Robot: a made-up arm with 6 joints.
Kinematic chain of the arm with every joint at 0, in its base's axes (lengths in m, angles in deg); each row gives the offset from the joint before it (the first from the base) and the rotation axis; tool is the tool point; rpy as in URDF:
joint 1: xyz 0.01 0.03 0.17 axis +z
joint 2: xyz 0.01 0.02 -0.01 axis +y
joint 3: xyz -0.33 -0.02 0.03 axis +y
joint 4: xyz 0.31 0.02 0.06 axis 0.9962 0 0.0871
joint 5: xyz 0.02 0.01 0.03 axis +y
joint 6: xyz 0.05 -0.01 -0.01 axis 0.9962 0 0.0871
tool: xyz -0.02 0.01 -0.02 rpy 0 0 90
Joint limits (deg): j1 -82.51..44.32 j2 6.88..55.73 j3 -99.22..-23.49 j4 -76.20..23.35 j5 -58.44..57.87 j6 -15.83..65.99
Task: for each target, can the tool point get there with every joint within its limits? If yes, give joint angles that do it. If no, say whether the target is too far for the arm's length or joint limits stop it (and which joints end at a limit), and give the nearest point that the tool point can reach.
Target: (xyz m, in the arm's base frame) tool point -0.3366 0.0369 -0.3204
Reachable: no: joint limits stop it (at a limit: joint 1, joint 2, joint 3, joint 4) | nearest point 0.0467 -0.1273 0.3045 | short by 0.751 m
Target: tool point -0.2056 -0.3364 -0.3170
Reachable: no: joint limits stop it (at a limit: joint 1, joint 2, joint 3, joint 4) | nearest point 0.0577 -0.1483 0.2991 | short by 0.696 m
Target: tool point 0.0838 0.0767 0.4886
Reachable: yes | joints 12.18 33.20 -45.85 -48.22 22.01 36.75
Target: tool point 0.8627 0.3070 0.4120
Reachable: no: too far | nearest point 0.2358 0.1033 0.4356 | short by 0.660 m
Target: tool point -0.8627 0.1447 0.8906
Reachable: no: too far | nearest point -0.4222 0.0868 0.5896 | short by 0.537 m
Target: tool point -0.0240 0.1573 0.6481
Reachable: yes | joints -49.48 22.20 -76.21 -63.04 -47.87 32.42
